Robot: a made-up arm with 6 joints.
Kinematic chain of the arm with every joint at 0, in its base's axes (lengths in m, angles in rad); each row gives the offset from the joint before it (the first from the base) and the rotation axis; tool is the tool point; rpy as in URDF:
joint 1: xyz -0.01 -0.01 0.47 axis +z
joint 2: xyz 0.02 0.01 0 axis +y
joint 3: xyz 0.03 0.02 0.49 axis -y
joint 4: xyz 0.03 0.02 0 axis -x
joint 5: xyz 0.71 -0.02 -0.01 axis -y
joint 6: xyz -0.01 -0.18 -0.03 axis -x
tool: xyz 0 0.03 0 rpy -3.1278 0.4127 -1.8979
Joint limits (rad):
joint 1: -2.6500..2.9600
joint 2: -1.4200..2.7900
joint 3: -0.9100..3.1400
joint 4: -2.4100..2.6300
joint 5: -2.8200..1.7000
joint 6: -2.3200..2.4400
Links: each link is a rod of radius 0.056 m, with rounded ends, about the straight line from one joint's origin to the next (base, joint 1, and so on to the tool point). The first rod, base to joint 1, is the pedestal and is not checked.
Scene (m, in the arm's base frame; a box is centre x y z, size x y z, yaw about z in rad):
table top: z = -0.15
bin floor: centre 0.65 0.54 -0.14 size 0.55 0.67 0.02 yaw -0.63
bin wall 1: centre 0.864 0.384 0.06 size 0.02 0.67 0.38 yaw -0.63
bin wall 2: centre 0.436 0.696 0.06 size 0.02 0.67 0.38 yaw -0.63
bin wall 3: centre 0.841 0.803 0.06 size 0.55 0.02 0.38 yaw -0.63
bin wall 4: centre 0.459 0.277 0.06 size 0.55 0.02 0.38 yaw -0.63
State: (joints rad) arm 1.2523 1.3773 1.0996 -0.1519 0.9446 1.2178
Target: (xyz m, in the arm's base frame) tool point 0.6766 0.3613 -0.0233
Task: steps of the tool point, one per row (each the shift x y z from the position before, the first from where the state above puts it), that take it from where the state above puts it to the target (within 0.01 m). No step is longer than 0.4 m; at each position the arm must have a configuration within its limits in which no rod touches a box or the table.
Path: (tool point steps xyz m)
1: 0.1035 -0.0323 0.3281
2: 0.0552 -0.1157 0.3234
3: -0.0090 -0.1839 0.2945
4: 0.1463 0.0280 -0.3331
5: 0.0644 -0.0846 -0.3465
6: -0.0400 -0.1675 -0.3081
7: -0.1439 -0.2059 -0.2250

